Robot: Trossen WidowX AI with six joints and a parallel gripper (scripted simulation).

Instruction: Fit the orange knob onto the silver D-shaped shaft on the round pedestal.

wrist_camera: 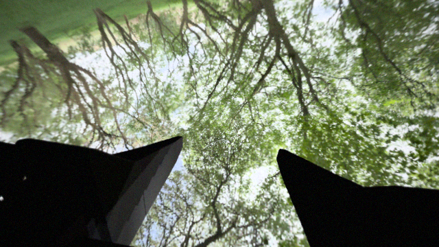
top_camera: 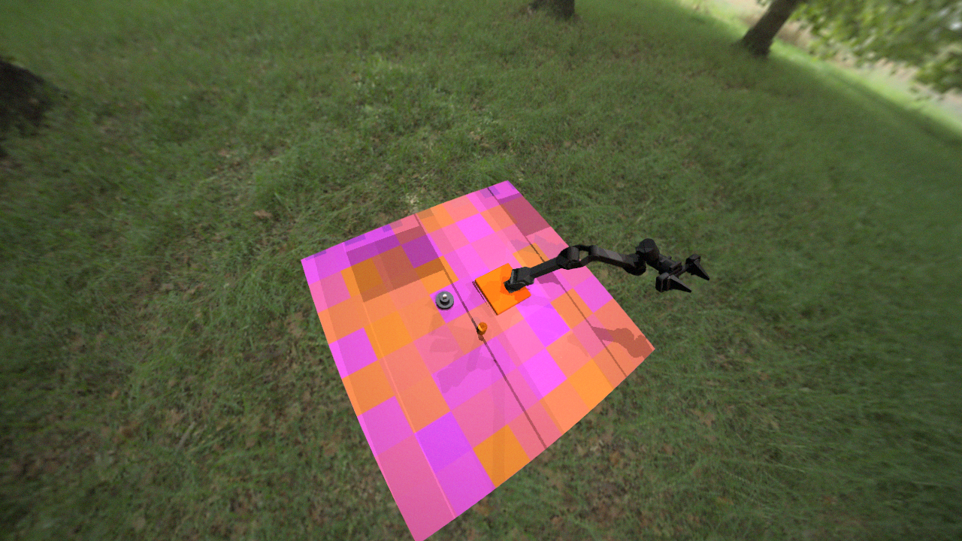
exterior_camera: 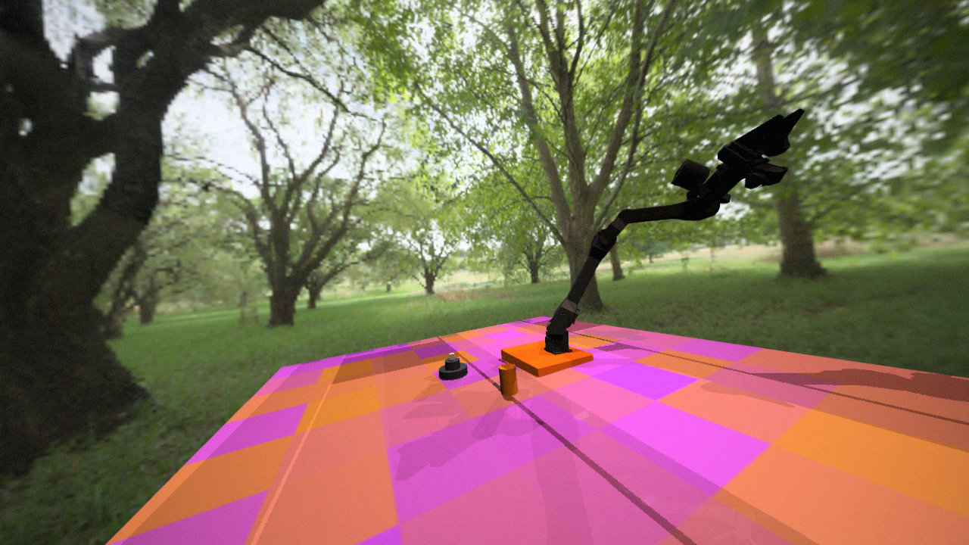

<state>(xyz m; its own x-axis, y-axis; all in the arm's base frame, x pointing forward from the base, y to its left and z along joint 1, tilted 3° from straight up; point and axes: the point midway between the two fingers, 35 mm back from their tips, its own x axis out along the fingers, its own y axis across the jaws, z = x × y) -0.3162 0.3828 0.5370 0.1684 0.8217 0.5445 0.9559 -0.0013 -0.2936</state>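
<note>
My gripper tip is now 56 cm short of the orange knob, 30 cm to the left of it and 50 cm above it. The rest, counted from my gripper tip: round pedestal 65 cm ahead, 50 cm to the right, 52 cm below.
</note>
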